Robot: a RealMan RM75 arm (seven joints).
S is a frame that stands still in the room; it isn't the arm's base.
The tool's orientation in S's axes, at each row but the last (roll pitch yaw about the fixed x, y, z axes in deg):
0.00, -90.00, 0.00
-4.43, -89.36, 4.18
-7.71, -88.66, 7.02
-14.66, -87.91, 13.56
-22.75, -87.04, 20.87
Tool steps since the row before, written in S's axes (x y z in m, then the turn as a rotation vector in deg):
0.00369, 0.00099, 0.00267, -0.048, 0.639, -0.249
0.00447, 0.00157, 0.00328, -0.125, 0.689, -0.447
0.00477, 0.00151, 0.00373, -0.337, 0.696, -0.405
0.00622, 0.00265, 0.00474, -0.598, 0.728, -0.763
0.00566, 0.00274, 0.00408, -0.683, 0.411, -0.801
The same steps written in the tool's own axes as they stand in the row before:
0.00267, 0.00099, -0.00369, -0.249, 0.639, 0.048
0.00333, 0.00159, -0.00443, -0.448, 0.689, 0.123
0.00384, 0.00156, -0.00466, -0.411, 0.693, 0.336
0.00498, 0.00272, -0.00600, -0.777, 0.723, 0.585
0.00440, 0.00284, -0.00537, -0.825, 0.405, 0.657

